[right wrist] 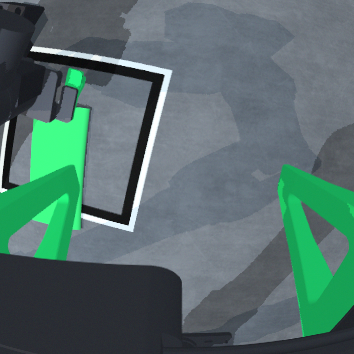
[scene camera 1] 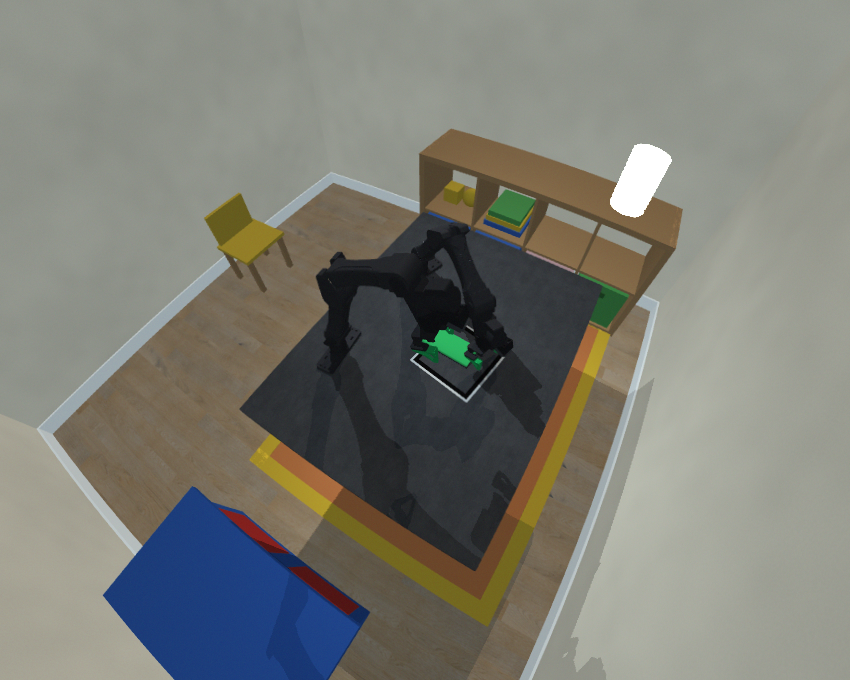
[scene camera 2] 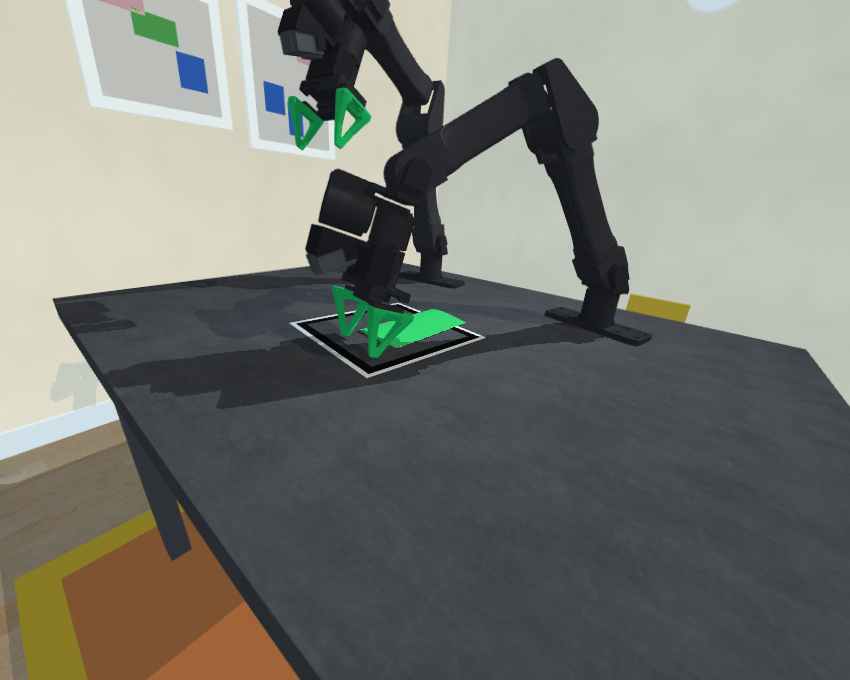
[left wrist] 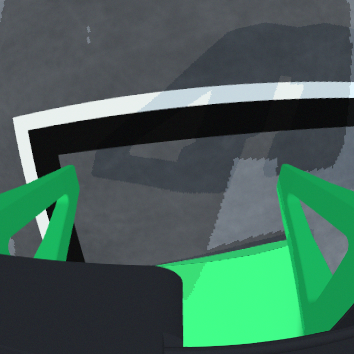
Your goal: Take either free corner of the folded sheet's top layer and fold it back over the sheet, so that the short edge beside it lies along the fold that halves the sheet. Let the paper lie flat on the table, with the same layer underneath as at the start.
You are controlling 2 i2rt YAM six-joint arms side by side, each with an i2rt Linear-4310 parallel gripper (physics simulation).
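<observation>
The folded green sheet (scene camera 1: 451,347) (scene camera 2: 432,326) (left wrist: 240,295) (right wrist: 57,150) lies within and partly over the black-and-white square outline (scene camera 1: 465,397) (scene camera 2: 368,374) (left wrist: 100,120). In scene camera 2 its surface looks bowed. My left gripper (scene camera 2: 360,343) (left wrist: 177,175) is open, low at one short end of the sheet, its fingertips near the table. In the left wrist view the sheet's end edge shows beside the right-hand finger, and the gripper body hides its other corner. My right gripper (scene camera 2: 321,147) (right wrist: 178,175) is open and empty, high above the table; one finger covers part of the sheet in its wrist view.
Both arms stand on the dark table (scene camera 1: 311,397) (scene camera 2: 496,496), and their forearms come close together above the sheet. A wooden shelf (scene camera 1: 552,170), a yellow chair (scene camera 1: 258,242), a white cylinder (scene camera 1: 640,180) and a blue piece of furniture (scene camera 1: 212,588) are around the table.
</observation>
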